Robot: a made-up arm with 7 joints. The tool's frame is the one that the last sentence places.
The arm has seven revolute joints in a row. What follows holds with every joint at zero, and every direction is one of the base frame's. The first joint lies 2.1 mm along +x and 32.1 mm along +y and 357.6 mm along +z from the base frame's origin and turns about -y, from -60.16 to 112.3 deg. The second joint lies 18.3 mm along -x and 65.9 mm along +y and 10.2 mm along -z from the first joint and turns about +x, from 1.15 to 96.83 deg. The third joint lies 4.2 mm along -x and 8 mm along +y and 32.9 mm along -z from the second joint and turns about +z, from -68.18 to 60.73 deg. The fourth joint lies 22.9 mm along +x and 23.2 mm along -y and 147.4 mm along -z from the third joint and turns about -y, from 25.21 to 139.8 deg. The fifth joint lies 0.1 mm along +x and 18.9 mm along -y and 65.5 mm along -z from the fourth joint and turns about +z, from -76.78 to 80.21 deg. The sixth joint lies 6.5 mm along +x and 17.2 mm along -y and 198 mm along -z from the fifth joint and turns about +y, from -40.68 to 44.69 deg. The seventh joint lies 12.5 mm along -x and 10 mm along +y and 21.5 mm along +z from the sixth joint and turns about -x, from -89.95 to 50.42 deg. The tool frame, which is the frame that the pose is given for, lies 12.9 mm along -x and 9.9 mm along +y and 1.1 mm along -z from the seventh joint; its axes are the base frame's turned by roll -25.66, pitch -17.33 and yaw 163.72 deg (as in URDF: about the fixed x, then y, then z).
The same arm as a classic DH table. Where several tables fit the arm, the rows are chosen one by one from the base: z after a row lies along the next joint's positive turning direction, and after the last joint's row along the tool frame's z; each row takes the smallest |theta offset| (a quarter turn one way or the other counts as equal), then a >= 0, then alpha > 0; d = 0 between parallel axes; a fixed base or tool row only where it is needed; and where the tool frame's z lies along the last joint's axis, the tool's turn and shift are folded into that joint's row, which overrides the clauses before.
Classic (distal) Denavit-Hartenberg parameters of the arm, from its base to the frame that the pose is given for. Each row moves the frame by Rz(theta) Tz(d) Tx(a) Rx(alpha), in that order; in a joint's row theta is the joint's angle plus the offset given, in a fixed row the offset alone. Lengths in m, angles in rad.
base (fixed): d 0.3576  theta0 0  a 0.0021  alpha 1.5708
joint 1: d -0.098  theta0 -1.5708  a 0.0102  alpha -1.5708
joint 2: d -0.0225  theta0 1.5708  a 0.008  alpha -1.5708
joint 3: d -0.1803  theta0 -1.5708  a 0.0229  alpha 1.5708
joint 4: d 0.0421  theta0 0  a 0.0001  alpha -1.5708
joint 5: d -0.2635  theta0 0  a 0.0065  alpha -1.5708
joint 6: d -0.0072  theta0 -1.5708  a 0.0215  alpha 1.5708
joint 7: d 0.0246  theta0 1.0523  a 0.0081  alpha 1.7076
tool (fixed): d -0.0059  theta0 1.1809  a 0  alpha 0
Joint limits (rad, base to tool): -1.05..1.96 0.0201..1.69 -1.19..1.0599 0.44..2.44 -1.3401..1.3999 -0.71..0.78 -1.5699..0.88

